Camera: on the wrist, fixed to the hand. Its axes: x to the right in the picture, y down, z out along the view.
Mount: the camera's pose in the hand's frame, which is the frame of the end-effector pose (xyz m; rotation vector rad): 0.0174 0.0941 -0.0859 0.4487 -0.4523 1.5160
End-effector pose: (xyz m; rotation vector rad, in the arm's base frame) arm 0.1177 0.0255 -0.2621 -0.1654 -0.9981 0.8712
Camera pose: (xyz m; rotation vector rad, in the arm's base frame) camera 0.1367 0.1218 -0.3451 -0.3564 -0.9607 2.5757
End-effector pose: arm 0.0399 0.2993 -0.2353 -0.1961 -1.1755 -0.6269
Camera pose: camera 0.1647 0.3305 -0.2368 -0.7576 -1.1985 1.0451
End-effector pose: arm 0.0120 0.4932 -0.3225 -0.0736 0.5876 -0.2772
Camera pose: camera 0.0004 0.5796 -0.4170 0.7121 0.0059 1.0644
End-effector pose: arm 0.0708 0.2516 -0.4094 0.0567 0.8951 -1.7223
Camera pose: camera 0.1101 0.2809 -0.5283 0.4855 -0.0355 -0.4024
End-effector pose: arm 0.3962 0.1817 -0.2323 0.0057 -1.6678 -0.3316
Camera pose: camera 0.4954 0.2501 -0.1873 -0.9964 -1.6845 1.2471
